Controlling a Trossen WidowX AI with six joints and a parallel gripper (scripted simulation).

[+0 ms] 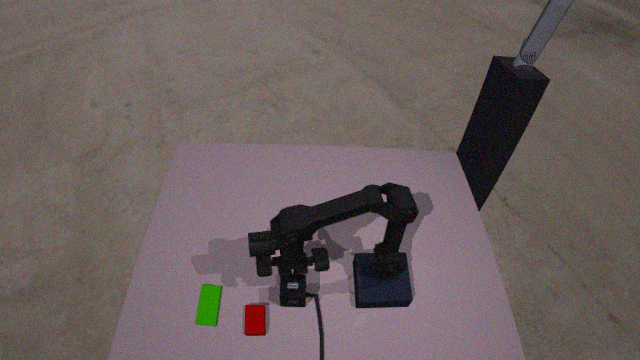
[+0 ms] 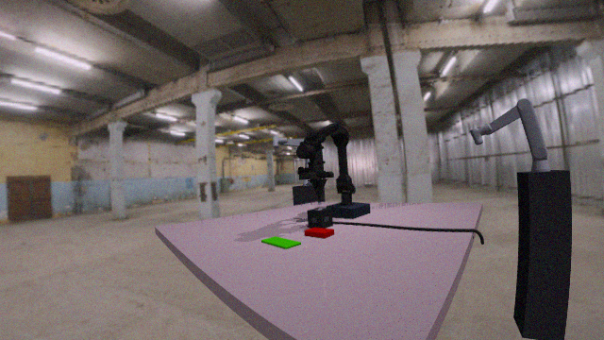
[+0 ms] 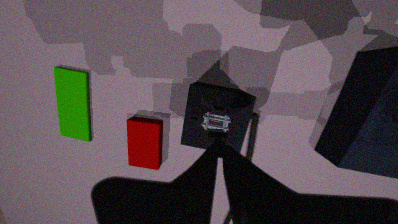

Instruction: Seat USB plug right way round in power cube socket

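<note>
My gripper tip is 2 cm above the dark USB plug. From my gripper tip the other things lie so: metal-rimmed socket (7 cm below); red pad (13 cm ahead, 7 cm to the left, 13 cm below); green pad (27 cm ahead, 13 cm below).
</note>
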